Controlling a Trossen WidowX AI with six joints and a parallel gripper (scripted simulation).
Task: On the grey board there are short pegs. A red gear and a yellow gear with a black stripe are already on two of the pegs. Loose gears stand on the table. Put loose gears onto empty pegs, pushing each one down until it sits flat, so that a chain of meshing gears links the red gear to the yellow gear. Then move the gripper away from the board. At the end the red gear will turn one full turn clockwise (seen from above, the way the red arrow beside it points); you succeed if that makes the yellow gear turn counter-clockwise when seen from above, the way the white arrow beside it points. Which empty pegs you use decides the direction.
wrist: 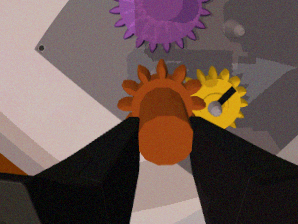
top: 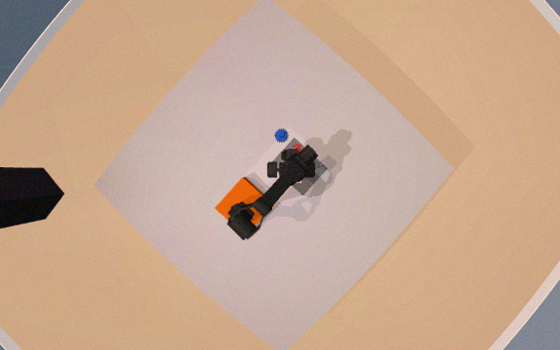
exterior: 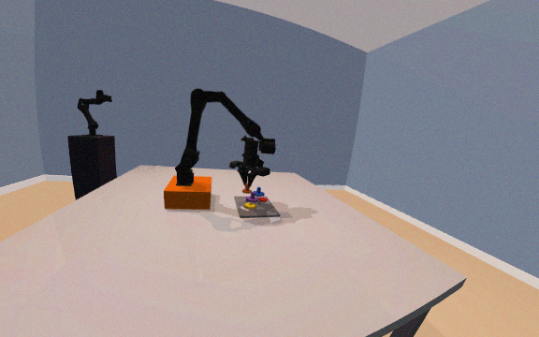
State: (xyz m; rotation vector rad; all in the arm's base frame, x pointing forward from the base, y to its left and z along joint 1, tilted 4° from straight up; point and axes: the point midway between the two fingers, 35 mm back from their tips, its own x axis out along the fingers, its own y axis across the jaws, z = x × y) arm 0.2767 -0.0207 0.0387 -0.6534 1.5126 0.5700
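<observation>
My gripper tip is 10 mm short of the yellow gear, 40 mm to the left of it and 70 mm above it. Also, from my gripper tip: orange gear: 10 mm below; then purple gear: 40 mm ahead, 30 mm to the left, 60 mm below; then red gear: 80 mm ahead, 30 mm to the left, 70 mm below.
</observation>
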